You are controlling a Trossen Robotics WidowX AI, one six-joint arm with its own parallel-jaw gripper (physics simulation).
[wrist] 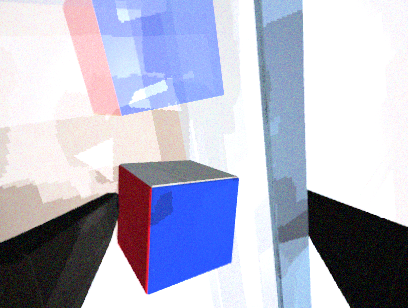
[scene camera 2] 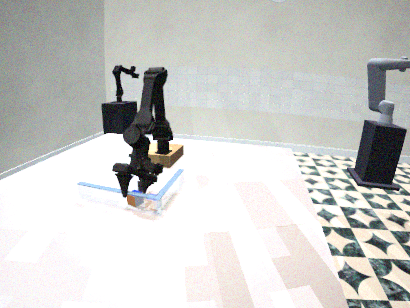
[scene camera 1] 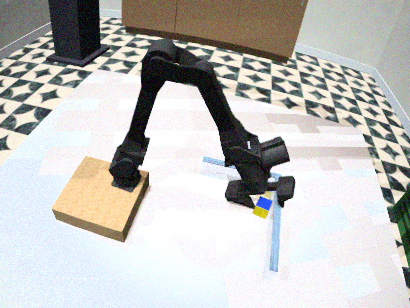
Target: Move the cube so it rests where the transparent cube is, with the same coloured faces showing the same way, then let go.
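Observation:
The cube is upright near the wall corner. It shows blue on top, yellow in scene camera 1, orange in scene camera 2, and red and grey sides in the wrist view. The transparent cube, blue on top with a pale red side, is a short way beyond it in the wrist view, turned slightly differently. My gripper is low, its fingers wide apart. One finger is at the cube's red side, the other beyond the blue-edged wall; cube and wall are both between them.
The clear wall with a blue top edge forms an L around the cube's area. The arm stands on a wooden block. Dark pedestals stand off the table.

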